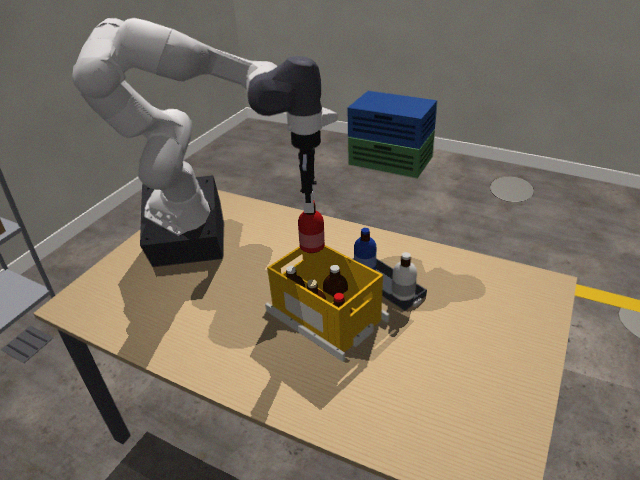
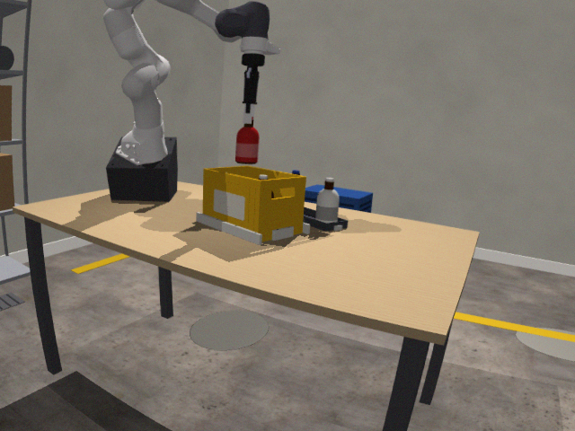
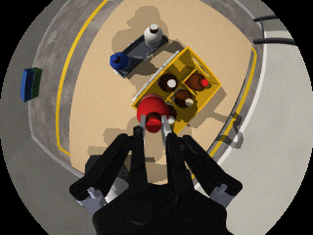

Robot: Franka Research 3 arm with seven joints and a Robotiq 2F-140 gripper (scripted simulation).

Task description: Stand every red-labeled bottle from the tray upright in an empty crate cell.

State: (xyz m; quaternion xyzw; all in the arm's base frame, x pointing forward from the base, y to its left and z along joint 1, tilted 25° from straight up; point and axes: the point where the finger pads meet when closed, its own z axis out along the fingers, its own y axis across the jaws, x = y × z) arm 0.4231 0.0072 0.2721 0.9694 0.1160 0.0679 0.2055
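Now: hand 80 mm above the red-labeled bottle. From my hand the other things lie so: blue-labeled bottle: 120 mm ahead, 160 mm to the left, 270 mm below; white-labeled bottle: 270 mm ahead, 60 mm to the left, 270 mm below; yellow crate: 60 mm ahead, 80 mm to the right, 270 mm below.
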